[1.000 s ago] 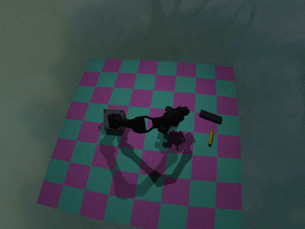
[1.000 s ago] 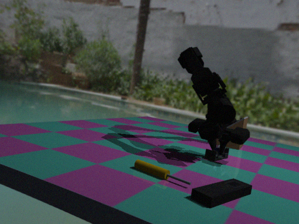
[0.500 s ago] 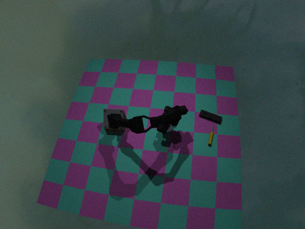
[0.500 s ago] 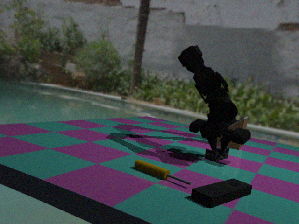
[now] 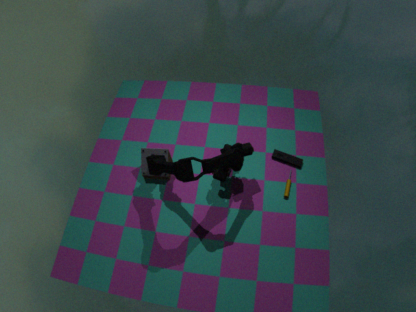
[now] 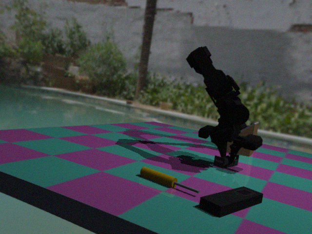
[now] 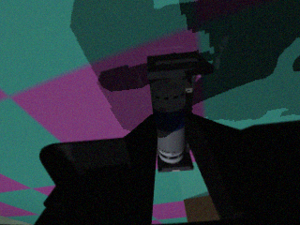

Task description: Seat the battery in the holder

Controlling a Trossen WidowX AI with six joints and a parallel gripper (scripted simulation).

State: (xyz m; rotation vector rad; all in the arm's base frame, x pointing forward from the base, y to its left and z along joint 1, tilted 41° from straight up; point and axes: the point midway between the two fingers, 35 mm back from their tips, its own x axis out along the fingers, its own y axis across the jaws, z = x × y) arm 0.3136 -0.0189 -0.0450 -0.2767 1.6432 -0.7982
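Now: gripper tip 10 mm below the battery. Round my gripper tip: black flat block: 340 mm ahead, 80 mm to the left; then screwdriver: 340 mm ahead, 50 mm to the right.
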